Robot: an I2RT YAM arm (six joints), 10 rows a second.
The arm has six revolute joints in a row. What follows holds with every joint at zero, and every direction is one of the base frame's. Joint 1 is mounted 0.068 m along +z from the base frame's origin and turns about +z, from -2.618 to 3.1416 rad. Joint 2 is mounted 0.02 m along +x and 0.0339 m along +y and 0.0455 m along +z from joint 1 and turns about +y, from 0 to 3.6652 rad. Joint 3 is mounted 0.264 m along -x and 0.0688 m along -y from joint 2 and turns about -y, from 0 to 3.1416 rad. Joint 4 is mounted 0.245 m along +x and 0.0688 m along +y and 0.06 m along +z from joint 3 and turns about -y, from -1.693 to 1.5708 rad. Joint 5 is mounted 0.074 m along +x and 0.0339 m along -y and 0.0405 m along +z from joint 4 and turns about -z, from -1.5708 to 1.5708 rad. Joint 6 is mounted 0.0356 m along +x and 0.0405 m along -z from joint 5 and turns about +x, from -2.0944 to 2.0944 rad. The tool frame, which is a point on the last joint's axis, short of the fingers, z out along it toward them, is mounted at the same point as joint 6; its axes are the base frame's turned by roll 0, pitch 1.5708 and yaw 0 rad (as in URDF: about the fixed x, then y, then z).
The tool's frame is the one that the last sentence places.
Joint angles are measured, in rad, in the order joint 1, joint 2, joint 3, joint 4, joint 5, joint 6. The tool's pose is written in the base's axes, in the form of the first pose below.
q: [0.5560 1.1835 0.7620 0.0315 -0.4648 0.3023]
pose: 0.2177 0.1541 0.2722; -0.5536 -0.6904 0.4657; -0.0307 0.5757 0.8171; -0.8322 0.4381 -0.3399
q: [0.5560 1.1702 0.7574 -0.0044 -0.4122 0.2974]
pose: 0.2159 0.1509 0.2701; -0.5619 -0.6589 0.5000; -0.0331 0.6219 0.7824; -0.8265 0.4231 -0.3713
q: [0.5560 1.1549 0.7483 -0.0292 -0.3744 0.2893]
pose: 0.2133 0.1479 0.2680; -0.5641 -0.6384 0.5236; -0.0379 0.6535 0.7559; -0.8248 0.4066 -0.3929
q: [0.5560 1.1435 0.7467 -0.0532 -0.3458 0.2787]
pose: 0.2115 0.1456 0.2677; -0.5631 -0.6250 0.5406; -0.0452 0.6765 0.7350; -0.8251 0.3895 -0.4092
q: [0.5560 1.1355 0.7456 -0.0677 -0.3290 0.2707]
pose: 0.2103 0.1442 0.2677; -0.5610 -0.6182 0.5506; -0.0507 0.6895 0.7225; -0.8263 0.3774 -0.4181
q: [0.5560 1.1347 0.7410 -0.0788 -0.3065 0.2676]
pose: 0.2100 0.1431 0.2651; -0.5662 -0.6031 0.5618; -0.0550 0.7077 0.7043; -0.8224 0.3679 -0.4339
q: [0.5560 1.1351 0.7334 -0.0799 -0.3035 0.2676]
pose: 0.2095 0.1427 0.2623; -0.5721 -0.5987 0.5606; -0.0584 0.7115 0.7002; -0.8181 0.3678 -0.4420
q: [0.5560 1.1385 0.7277 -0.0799 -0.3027 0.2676]
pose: 0.2095 0.1427 0.2595; -0.5783 -0.5954 0.5578; -0.0622 0.7138 0.6975; -0.8135 0.3687 -0.4498
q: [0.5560 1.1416 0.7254 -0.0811 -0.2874 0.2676]
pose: 0.2100 0.1424 0.2578; -0.5806 -0.5851 0.5663; -0.0622 0.7253 0.6856; -0.8118 0.3628 -0.4575
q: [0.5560 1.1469 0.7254 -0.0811 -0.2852 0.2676]
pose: 0.2107 0.1427 0.2565; -0.5839 -0.5822 0.5658; -0.0641 0.7278 0.6828; -0.8093 0.3624 -0.4623
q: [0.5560 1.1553 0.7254 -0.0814 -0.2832 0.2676]
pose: 0.2118 0.1433 0.2545; -0.5895 -0.5785 0.5638; -0.0674 0.7308 0.6793; -0.8049 0.3625 -0.4698
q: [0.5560 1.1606 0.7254 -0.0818 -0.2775 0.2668]
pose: 0.2125 0.1435 0.2532; -0.5921 -0.5741 0.5655; -0.0694 0.7355 0.6739; -0.8028 0.3598 -0.4754
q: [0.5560 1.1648 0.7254 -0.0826 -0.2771 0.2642]
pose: 0.2130 0.1438 0.2521; -0.5940 -0.5739 0.5638; -0.0734 0.7365 0.6724; -0.8011 0.3580 -0.4796
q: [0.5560 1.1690 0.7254 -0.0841 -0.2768 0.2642]
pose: 0.2134 0.1441 0.2510; -0.5978 -0.5720 0.5617; -0.0757 0.7378 0.6708; -0.7981 0.3584 -0.4844
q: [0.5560 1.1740 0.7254 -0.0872 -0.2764 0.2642]
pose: 0.2139 0.1443 0.2495; -0.6032 -0.5693 0.5586; -0.0791 0.7396 0.6684; -0.7936 0.3590 -0.4912
